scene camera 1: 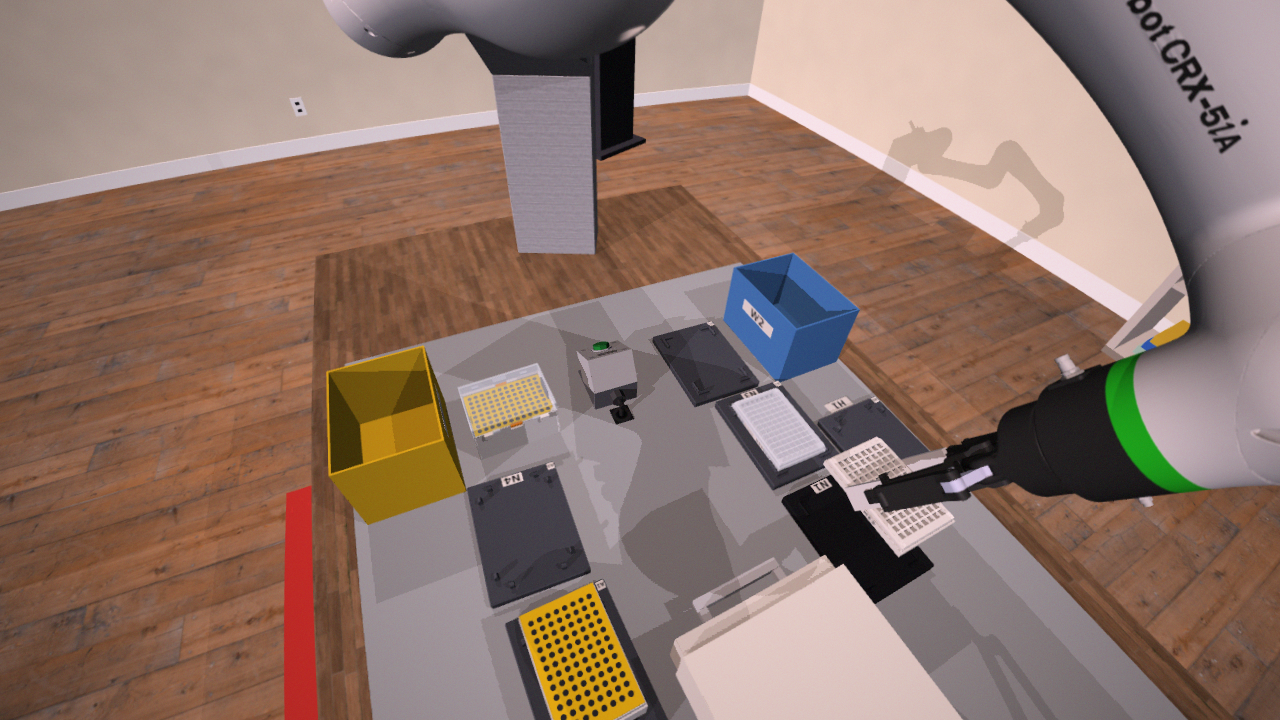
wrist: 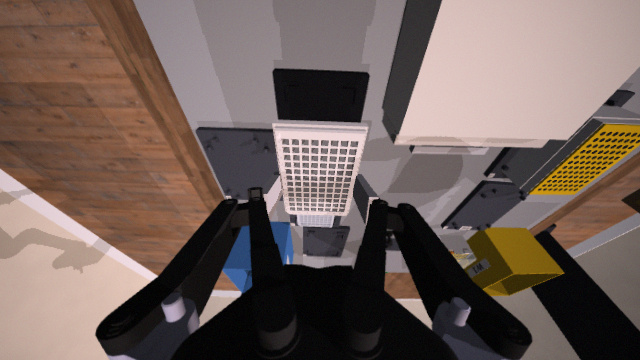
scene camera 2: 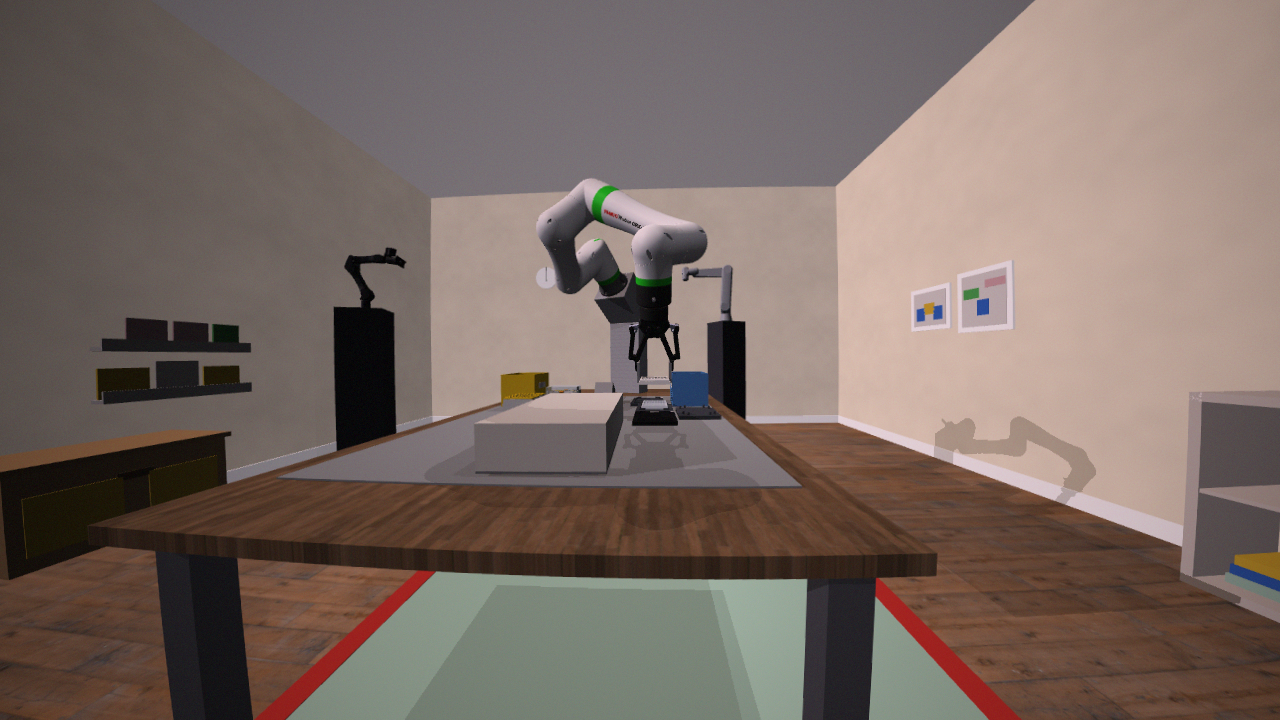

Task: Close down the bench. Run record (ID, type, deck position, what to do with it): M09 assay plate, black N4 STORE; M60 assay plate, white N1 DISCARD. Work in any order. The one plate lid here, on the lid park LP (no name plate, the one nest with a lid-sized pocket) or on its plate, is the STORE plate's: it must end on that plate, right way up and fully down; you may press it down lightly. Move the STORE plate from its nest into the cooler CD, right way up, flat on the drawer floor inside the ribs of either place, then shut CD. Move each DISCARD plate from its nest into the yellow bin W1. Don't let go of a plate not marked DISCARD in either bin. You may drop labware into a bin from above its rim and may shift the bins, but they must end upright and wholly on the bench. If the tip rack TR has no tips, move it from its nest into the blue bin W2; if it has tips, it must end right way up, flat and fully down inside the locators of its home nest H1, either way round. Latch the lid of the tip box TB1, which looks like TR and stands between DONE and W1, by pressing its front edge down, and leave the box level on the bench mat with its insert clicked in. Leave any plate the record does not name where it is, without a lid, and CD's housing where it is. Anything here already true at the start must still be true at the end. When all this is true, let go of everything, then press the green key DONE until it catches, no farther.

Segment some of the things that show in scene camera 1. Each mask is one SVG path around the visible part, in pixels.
The gripper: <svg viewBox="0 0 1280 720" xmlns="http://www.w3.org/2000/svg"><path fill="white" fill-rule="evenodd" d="M1075 493L1069 490L1053 473L1039 447L1034 424L1037 400L1008 410L1002 416L996 432L966 438L959 445L950 445L948 448L944 447L902 459L901 461L914 472L891 479L887 472L878 476L879 480L844 488L855 511L882 507L884 512L947 501L966 501L971 497L971 491L986 487L998 488L1012 482L1027 492L1041 497Z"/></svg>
A cooler CD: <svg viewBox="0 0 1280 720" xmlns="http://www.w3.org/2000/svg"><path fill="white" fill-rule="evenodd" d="M670 653L677 668L675 676L697 720L963 720L845 565L842 564L835 568L826 555L789 576L785 575L775 558L772 557L693 600L692 605L704 624L676 638ZM777 582L715 618L712 617L708 610L709 607L769 574Z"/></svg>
A blue bin W2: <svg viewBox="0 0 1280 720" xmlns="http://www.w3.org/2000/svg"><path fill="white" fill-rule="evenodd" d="M794 253L734 267L723 318L724 322L774 380L779 382L837 362L860 311L859 308Z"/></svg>
